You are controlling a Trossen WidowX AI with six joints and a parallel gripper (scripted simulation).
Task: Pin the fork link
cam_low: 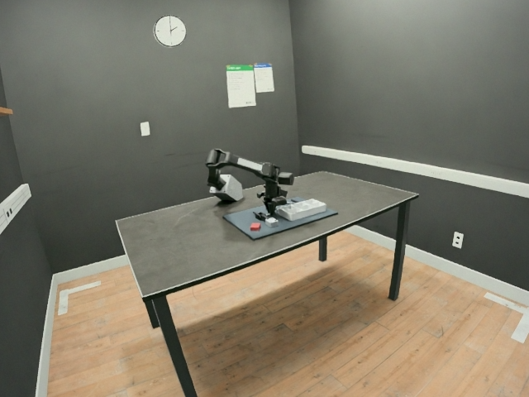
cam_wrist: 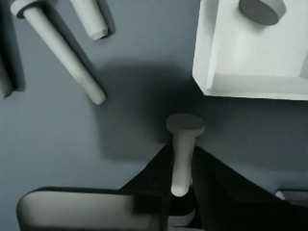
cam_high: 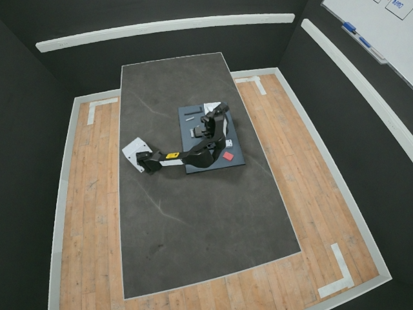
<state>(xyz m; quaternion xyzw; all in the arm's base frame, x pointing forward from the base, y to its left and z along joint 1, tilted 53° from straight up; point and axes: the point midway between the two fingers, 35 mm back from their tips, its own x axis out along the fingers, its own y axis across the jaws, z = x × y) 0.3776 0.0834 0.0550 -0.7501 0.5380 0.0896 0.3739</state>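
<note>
Right now my hand is 6 cm to the left of the eye plate and 3 cm above it. Round my hand: grey block: 8 cm to the right, 8 cm ahead, 2 cm below; then red block: 15 cm to the right, 4 cm below, 4 cm ahead; then blue-grey mat: 5 cm below, 4 cm to the left, 1 cm ahead.
</note>
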